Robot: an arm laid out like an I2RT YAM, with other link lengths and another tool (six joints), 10 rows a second.
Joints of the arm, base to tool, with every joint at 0 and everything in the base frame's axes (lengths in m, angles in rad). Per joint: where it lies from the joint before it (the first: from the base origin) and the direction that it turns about. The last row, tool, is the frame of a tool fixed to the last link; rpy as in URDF.
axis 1: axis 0 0 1 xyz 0 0 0.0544
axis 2: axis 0 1 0 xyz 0.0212 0.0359 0.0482
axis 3: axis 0 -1 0 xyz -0.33 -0.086 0
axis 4: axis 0 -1 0 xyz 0.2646 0.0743 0.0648
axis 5: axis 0 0 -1 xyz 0.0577 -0.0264 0.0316
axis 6: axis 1 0 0 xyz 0.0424 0 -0.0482
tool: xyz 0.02 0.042 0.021 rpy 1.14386 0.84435 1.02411
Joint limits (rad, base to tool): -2.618..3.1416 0..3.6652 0..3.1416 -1.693..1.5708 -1.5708..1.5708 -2.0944..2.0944
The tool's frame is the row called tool.
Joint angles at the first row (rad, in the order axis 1, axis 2, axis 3, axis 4, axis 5, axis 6):
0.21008, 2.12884, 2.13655, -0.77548, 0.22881, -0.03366
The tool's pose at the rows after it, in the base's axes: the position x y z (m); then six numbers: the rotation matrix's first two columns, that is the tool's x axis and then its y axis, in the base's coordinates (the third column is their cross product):
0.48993, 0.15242, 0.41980, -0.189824, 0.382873, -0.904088, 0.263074, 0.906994, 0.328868
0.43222, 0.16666, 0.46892, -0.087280, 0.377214, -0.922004, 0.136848, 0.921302, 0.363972
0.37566, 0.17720, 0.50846, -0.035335, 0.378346, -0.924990, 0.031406, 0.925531, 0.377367
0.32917, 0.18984, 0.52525, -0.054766, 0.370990, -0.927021, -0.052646, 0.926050, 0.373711
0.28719, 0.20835, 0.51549, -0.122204, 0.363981, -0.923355, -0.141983, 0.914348, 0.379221
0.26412, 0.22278, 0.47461, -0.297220, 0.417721, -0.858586, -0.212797, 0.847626, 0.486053
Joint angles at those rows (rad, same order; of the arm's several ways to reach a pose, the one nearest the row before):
0.25262, 1.96910, 2.05425, -0.70995, 0.23916, -0.06889
0.31196, 1.80024, 1.95142, -0.62362, 0.23757, -0.11169
0.37671, 1.67198, 1.91641, -0.62497, 0.23475, -0.13983
0.45142, 1.58719, 1.89054, -0.67019, 0.22818, -0.15231
0.54764, 1.50384, 1.77934, -0.66923, 0.21009, -0.14136
0.59311, 1.44190, 1.56837, -0.59347, 0.05672, -0.04535

